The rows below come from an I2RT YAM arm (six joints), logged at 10 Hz.
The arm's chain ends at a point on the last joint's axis. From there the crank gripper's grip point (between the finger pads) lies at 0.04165 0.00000 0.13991 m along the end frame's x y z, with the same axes.
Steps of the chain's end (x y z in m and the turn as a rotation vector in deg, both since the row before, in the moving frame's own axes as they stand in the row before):
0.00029, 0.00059, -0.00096, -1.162, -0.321, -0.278
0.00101, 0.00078, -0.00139, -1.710, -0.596, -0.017
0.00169, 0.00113, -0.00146, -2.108, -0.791, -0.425
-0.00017, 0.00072, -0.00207, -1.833, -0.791, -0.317
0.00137, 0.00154, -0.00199, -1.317, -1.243, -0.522
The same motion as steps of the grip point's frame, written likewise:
-0.00049, 0.00323, -0.00076, -1.162, -0.321, -0.278
-0.00045, 0.00495, -0.00103, -1.710, -0.596, -0.017
-0.00023, 0.00599, -0.00099, -2.108, -0.791, -0.425
-0.00209, 0.00498, -0.00158, -1.833, -0.791, -0.317
-0.00166, 0.00440, -0.00115, -1.317, -1.243, -0.522

